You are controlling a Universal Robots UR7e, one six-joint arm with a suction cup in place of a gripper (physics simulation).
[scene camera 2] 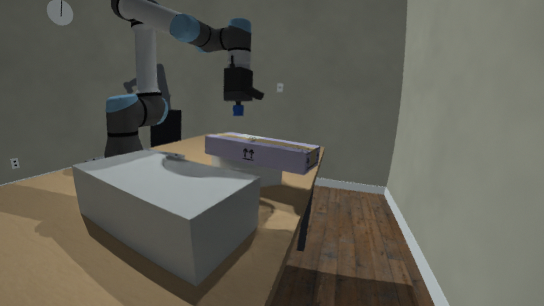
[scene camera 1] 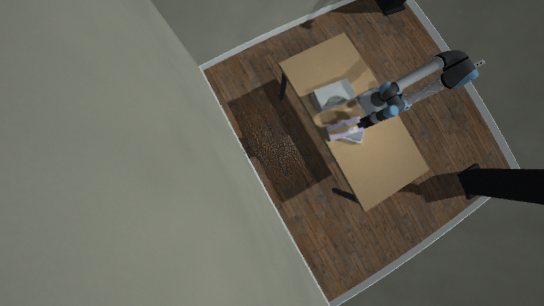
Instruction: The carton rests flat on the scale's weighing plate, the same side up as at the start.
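Seen in the pictures: hand, its tool point: (scene camera 2: 238, 115); arm's base, origin of its link: (scene camera 1: 377, 99).
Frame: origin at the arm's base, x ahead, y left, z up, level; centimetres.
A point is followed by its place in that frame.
Observation:
The lilac carton (scene camera 1: 338, 136) @[x 60.1, y 17.0, z 10.3 cm] (scene camera 2: 270, 154) @[x 56.9, y 6.0, z 8.3 cm] with tan tape along its top lies flat across the top of the low white scale (scene camera 1: 357, 138) @[x 41.2, y 26.1, z 4.6 cm] (scene camera 2: 272, 177) @[x 55.2, y 13.6, z -0.7 cm]. The two printed arrows on its long side point up. One end of the carton reaches past the scale toward the table's edge. The carton hides most of the weighing plate. My gripper, a blue suction cup (scene camera 2: 238, 110) under a black body, hangs a little above the carton with a visible gap; it is open and holds nothing. In scene camera 1 the cup is hidden under the arm's black wrist parts.
A large light-grey box (scene camera 1: 331, 94) @[x 46.9, y -20.7, z 7.9 cm] (scene camera 2: 165, 205) @[x 55.6, y -29.6, z 7.9 cm] stands on the wooden table (scene camera 1: 387, 160) @[x 17.0, y 59.2, z -3.4 cm] (scene camera 2: 40, 245) @[x 31.7, y -40.5, z -3.3 cm] beside the scale and carton. The arm's base stands on the other side of the table. A black post (scene camera 1: 505, 185) rises from the floor off the table's corner.

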